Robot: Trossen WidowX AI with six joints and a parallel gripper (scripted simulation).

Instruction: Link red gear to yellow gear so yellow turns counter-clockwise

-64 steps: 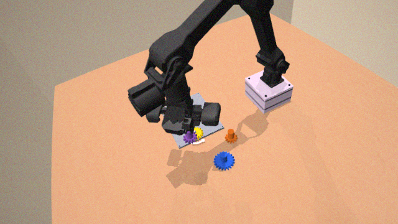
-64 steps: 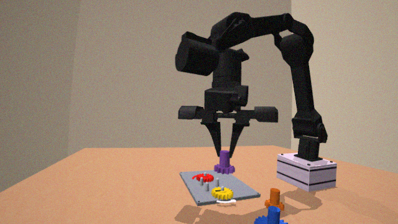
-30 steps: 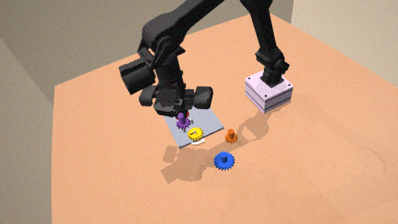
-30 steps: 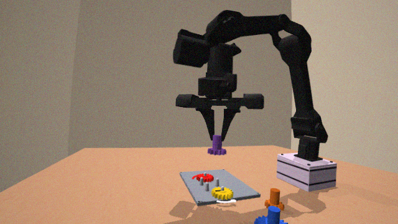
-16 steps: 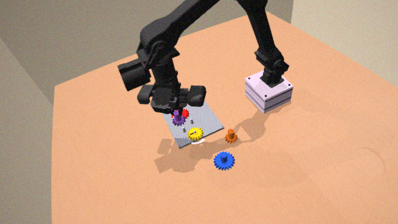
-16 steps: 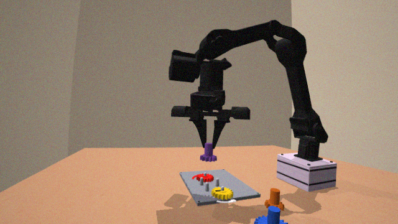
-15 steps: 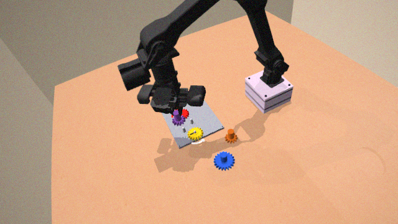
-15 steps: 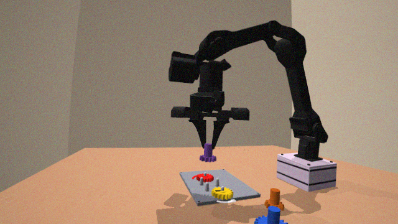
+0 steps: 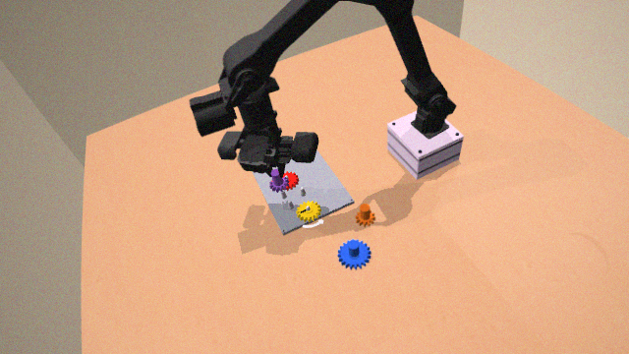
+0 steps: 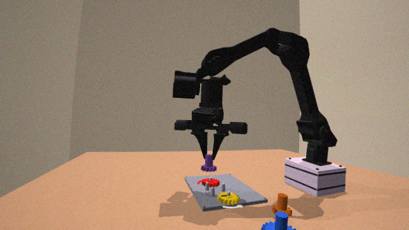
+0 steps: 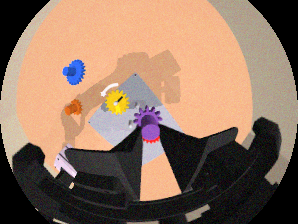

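Right now my gripper tip is 80 mm above the red gear, 50 mm to the left of it and 30 mm past it. Also, from my gripper tip: yellow gear (80 mm below, 50 mm to the left, 30 mm behind); purple gear (10 mm below); white arrow (90 mm to the left, 90 mm below, 20 mm behind).
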